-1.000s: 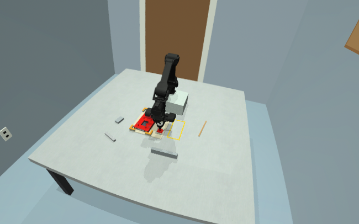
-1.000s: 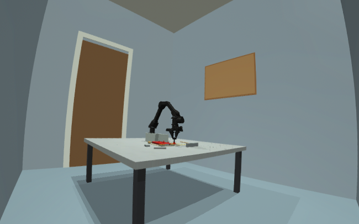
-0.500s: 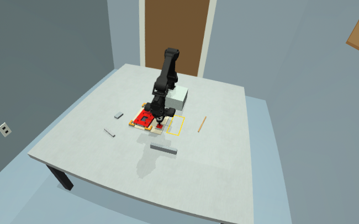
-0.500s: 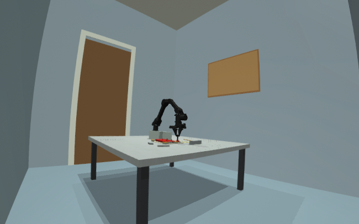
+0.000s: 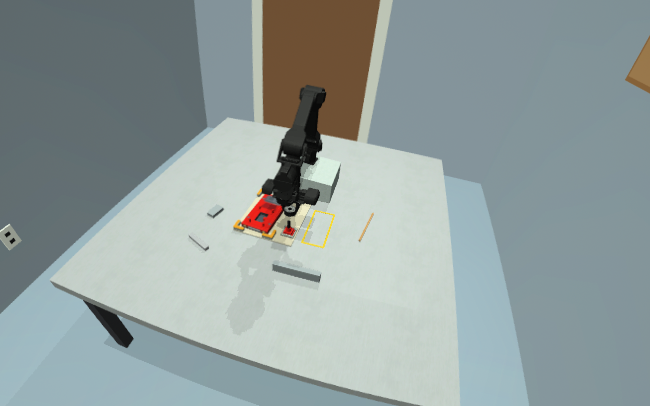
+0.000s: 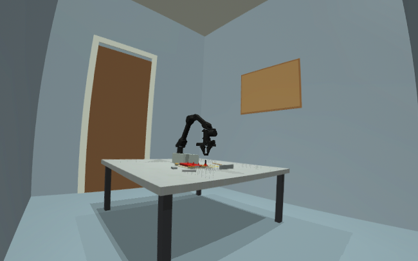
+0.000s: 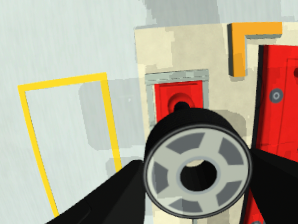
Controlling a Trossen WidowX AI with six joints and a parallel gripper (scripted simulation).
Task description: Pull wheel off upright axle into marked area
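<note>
The upright axle lies 70 mm below my gripper tip. Also, from my gripper tip: wheel (right at my gripper tip).
</note>
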